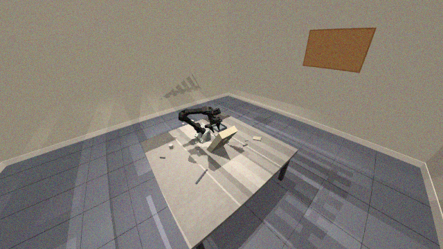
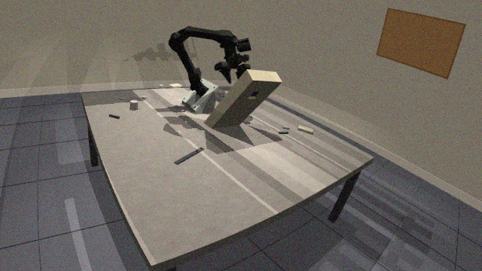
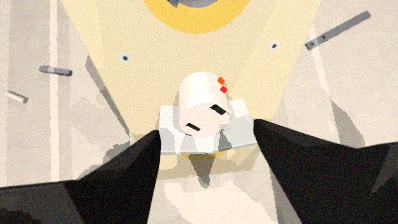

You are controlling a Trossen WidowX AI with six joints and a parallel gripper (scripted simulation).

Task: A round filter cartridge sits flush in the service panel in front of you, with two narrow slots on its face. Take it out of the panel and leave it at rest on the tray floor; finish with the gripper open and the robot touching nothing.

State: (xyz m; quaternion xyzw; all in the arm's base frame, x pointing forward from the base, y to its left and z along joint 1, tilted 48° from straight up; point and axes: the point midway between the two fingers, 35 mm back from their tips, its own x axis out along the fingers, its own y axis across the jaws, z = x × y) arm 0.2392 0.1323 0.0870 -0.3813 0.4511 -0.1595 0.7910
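My gripper tip is now 40 mm above the round filter cartridge and 20 mm short of it. The rest, counted from my gripper tip: dark tray 350 mm behind, 250 mm to the left, 220 mm below; then tan service panel 70 mm ahead, 60 mm below.
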